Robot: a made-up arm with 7 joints. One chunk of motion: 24 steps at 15 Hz.
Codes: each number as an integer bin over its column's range. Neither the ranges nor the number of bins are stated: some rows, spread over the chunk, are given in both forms.
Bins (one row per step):
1: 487 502 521 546 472 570 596
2: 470 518 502 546 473 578 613
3: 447 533 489 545 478 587 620
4: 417 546 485 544 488 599 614
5: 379 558 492 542 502 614 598
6: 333 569 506 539 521 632 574
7: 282 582 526 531 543 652 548
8: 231 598 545 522 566 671 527
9: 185 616 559 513 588 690 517
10: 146 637 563 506 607 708 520
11: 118 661 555 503 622 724 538
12: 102 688 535 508 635 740 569
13: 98 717 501 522 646 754 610
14: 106 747 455 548 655 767 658
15: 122 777 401 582 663 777 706
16: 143 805 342 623 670 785 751
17: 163 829 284 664 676 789 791
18: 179 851 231 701 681 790 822
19: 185 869 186 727 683 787 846
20: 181 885 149 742 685 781 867
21: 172 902 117 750 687 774 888
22: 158 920 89 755 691 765 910
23: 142 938 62 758 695 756 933
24: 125 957 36 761 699 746 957
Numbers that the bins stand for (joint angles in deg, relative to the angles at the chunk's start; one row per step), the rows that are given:
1: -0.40 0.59 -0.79 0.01 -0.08 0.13 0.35
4: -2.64 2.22 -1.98 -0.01 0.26 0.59 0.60
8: -8.60 4.15 0.00 -0.25 1.90 1.75 -0.61
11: -12.22 6.48 0.33 -0.46 3.08 2.60 -0.46
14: -12.60 9.67 -2.97 0.03 3.77 3.28 1.22
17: -10.78 12.70 -8.62 1.31 4.21 3.64 3.09
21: -10.49 15.41 -14.14 2.26 4.44 3.40 4.44
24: -12.00 17.44 -16.81 2.38 4.69 2.95 5.41
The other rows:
2: -0.94 1.19 -1.42 0.01 -0.06 0.26 0.59
3: -1.68 1.74 -1.85 0.00 0.05 0.40 0.69
5: -3.86 2.67 -1.75 -0.03 0.55 0.83 0.38
6: -5.33 3.07 -1.29 -0.07 0.95 1.12 0.04
7: -6.97 3.56 -0.62 -0.15 1.41 1.44 -0.32
9: -10.07 4.81 0.47 -0.35 2.36 2.05 -0.75
10: -11.32 5.59 0.60 -0.43 2.76 2.34 -0.71
12: -12.73 7.48 -0.33 -0.41 3.35 2.85 -0.03
13: -12.86 8.56 -1.45 -0.25 3.58 3.08 0.55
15: -12.09 10.78 -4.75 0.41 3.94 3.44 1.89
16: -11.42 11.81 -6.70 0.86 4.08 3.57 2.52
18: -10.27 13.52 -10.37 1.72 4.32 3.65 3.52
19: -10.07 14.19 -11.86 2.01 4.36 3.60 3.86
20: -10.20 14.78 -13.08 2.17 4.40 3.51 4.15
22: -10.94 16.07 -15.06 2.31 4.53 3.25 4.75
23: -11.45 16.74 -15.95 2.35 4.61 3.11 5.08

